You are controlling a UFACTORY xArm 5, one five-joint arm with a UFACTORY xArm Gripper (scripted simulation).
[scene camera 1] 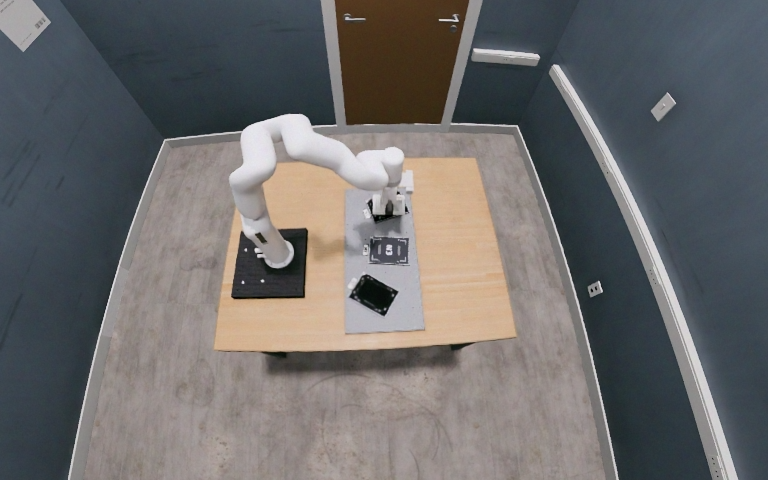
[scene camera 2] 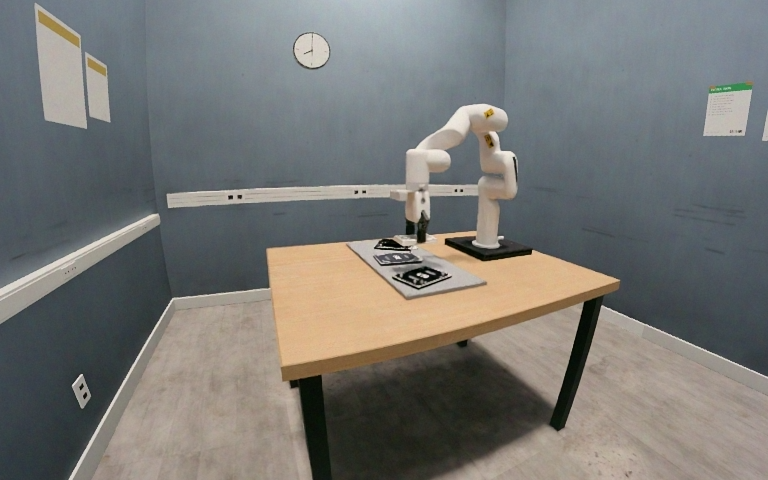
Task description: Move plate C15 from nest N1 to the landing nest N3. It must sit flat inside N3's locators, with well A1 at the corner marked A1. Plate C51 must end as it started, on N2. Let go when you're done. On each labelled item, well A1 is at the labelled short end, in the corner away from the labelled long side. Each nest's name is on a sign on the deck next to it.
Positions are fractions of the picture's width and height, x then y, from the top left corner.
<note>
I see a dark plate (scene camera 1: 0.48,0.60).
</note>
